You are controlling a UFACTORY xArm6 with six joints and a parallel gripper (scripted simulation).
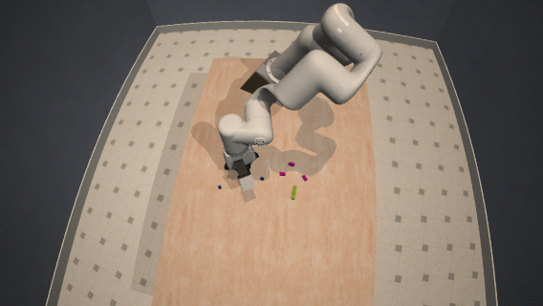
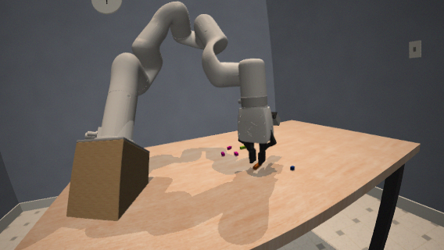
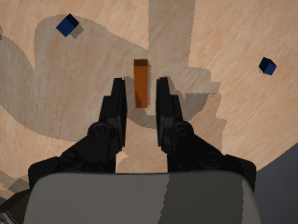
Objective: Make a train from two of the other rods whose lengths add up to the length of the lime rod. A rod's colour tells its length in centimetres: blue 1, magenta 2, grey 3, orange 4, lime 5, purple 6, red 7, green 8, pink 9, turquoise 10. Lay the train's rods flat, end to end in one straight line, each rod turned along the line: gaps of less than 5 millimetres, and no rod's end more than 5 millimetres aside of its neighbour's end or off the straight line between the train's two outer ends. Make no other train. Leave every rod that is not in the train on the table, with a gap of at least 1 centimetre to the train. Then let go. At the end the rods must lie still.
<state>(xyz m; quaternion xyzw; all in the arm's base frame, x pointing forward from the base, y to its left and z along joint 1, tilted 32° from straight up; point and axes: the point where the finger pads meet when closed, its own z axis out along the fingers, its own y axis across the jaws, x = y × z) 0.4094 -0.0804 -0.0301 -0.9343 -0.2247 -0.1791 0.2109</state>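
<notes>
My gripper is now 3 cm above the orange rod. The rest, counted from my hand: lime rod (19 cm to the left, 6 cm ahead, 3 cm below).
</notes>
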